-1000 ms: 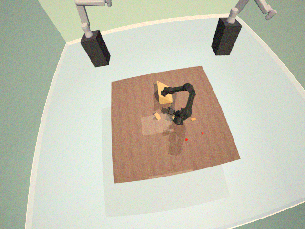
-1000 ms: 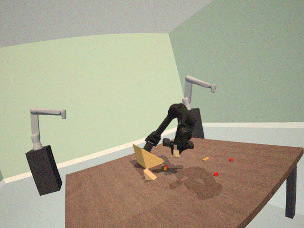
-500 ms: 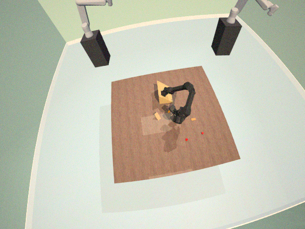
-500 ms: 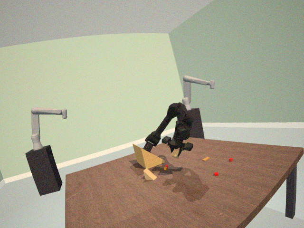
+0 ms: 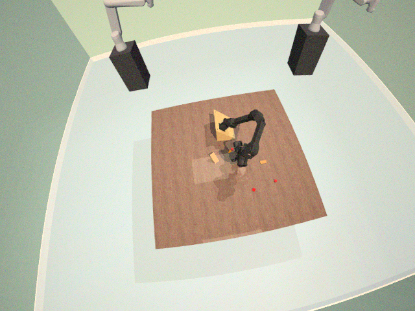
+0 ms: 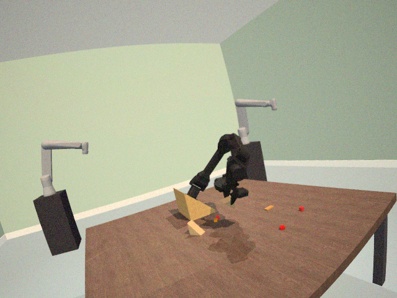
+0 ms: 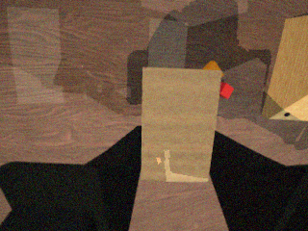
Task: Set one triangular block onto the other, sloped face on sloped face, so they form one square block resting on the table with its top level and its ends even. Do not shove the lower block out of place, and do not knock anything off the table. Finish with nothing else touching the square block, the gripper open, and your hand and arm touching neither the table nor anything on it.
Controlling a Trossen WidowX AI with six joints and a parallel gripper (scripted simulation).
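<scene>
Now: gripper tip 10 mm to the right of the triangular block and 10 mm below it. Also, from my gripper tip: orange cube: 90 mm behind, 50 mm to the right, 100 mm below.
</scene>
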